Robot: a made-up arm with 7 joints. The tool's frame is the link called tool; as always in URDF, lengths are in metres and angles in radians.
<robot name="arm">
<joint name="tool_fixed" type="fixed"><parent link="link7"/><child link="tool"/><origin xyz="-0.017 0.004 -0.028" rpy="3.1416 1.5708 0"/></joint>
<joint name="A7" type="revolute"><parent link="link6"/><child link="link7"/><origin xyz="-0.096 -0.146 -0.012" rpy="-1.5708 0 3.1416"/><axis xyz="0 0 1"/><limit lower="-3.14" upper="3.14"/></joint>
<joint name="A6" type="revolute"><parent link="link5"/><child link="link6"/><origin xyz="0 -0.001 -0.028" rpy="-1.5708 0 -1.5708"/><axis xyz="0 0 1"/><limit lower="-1.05" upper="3"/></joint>
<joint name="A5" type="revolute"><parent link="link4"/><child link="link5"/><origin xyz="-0.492 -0.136 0.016" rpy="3.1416 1.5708 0"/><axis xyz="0 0 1"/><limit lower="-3.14" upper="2.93"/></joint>
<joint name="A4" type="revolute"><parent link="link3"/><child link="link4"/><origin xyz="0.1 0.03 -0.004" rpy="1.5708 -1.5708 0"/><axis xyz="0 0 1"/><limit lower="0.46" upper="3.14"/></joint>
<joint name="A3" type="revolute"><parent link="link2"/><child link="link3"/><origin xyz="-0.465 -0.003 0.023" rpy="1.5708 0 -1.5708"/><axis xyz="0 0 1"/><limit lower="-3.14" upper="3.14"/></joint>
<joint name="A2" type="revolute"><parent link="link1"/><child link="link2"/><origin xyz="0.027 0.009 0.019" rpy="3.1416 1.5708 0"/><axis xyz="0 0 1"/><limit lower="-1.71" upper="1.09"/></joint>
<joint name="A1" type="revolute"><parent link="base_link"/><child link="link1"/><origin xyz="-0.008 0.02 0.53" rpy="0 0 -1.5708"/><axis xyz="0 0 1"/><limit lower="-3.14" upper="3.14"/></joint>
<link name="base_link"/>
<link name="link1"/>
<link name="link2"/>
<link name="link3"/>
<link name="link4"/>
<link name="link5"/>
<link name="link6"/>
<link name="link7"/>
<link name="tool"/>
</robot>
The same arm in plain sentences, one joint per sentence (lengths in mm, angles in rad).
The arm has seven revolute joints in a row. What follows holds with every joint at zero, and every direction is one of the base frame's.
The first joint lies 8 mm along -x and 20 mm along +y and 530 mm along +z from the base frame's origin and turns about +z, from -3.14 to 3.14 rad.
The second joint lies 9 mm along +x and 27 mm along -y and 19 mm along +z from the first joint and turns about +y, from -1.71 to 1.09 rad.
The third joint lies 3 mm along +x and 23 mm along +y and 465 mm along +z from the second joint and turns about +z, from -3.14 to 3.14 rad.
The fourth joint lies 100 mm along +x and 30 mm along +y and 4 mm along -z from the third joint and turns about -y, from 0.46 to 3.14 rad.
The fifth joint lies 136 mm along +x and 16 mm along -y and 492 mm along -z from the fourth joint and turns about -z, from -3.14 to 2.93 rad.
The sixth joint lies 1 mm along -x and 28 mm along +z from the fifth joint and turns about +y, from -1.05 to 3 rad.
The seventh joint lies 96 mm along +x and 12 mm along -y and 146 mm along -z from the sixth joint and turns about -z, from -3.14 to 3.14 rad.
The tool frame, which is the frame that the pose is given for, lies 17 mm along -x and 4 mm along -y and 28 mm along +z from the seventh joint; its axes are the base frame's turned by roll 0, pitch -1.5708 and yaw 0 rad (as in URDF: about the fixed x, then y, then z).

